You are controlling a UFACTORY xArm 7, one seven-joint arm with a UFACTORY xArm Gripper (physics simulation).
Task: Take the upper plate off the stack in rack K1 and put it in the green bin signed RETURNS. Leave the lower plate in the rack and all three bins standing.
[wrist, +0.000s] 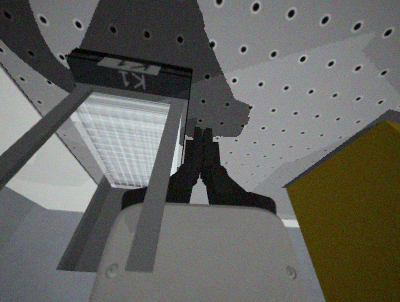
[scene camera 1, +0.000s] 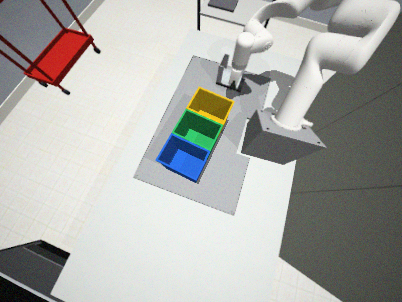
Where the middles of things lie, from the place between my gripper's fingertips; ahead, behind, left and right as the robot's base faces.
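Labels:
Counting from my hand, I find the gridded plate [wrist: 124, 140] 1 cm above it, 3 cm ahead and 7 cm to the right. Going by their middles, it is the gridded plate that is nearest to my hand of the things named here. The yellow bin [scene camera 1: 206, 103] is 6 cm above my hand, 7 cm ahead of it and 25 cm to the left, whereas the green bin [scene camera 1: 202, 131] is 6 cm above my hand, 9 cm ahead of it and 38 cm to the left. As for the blue bin [scene camera 1: 178, 155], it is 6 cm above my hand, 11 cm ahead of it and 51 cm to the left, and going by their middles it is the farthest from my hand of the things named here.

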